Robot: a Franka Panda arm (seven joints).
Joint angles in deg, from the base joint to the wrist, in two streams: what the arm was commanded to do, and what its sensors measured. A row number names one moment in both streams.
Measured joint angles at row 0: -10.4 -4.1 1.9 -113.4 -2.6 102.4 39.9
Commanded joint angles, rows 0 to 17: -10.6 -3.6 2.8 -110.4 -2.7 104.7 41.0; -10.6 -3.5 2.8 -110.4 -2.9 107.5 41.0; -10.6 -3.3 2.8 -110.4 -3.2 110.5 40.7; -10.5 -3.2 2.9 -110.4 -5.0 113.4 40.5; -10.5 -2.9 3.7 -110.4 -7.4 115.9 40.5; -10.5 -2.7 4.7 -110.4 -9.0 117.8 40.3; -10.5 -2.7 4.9 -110.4 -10.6 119.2 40.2; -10.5 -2.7 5.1 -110.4 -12.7 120.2 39.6; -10.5 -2.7 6.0 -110.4 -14.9 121.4 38.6; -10.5 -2.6 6.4 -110.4 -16.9 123.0 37.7; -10.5 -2.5 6.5 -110.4 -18.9 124.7 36.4; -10.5 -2.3 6.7 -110.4 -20.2 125.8 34.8; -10.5 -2.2 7.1 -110.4 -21.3 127.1 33.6; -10.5 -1.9 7.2 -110.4 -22.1 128.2 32.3; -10.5 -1.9 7.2 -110.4 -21.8 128.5 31.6; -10.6 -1.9 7.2 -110.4 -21.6 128.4 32.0; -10.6 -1.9 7.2 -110.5 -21.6 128.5 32.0; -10.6 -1.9 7.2 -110.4 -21.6 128.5 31.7
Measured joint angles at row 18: -10.1 -2.2 6.6 -111.0 -20.5 127.7 32.9
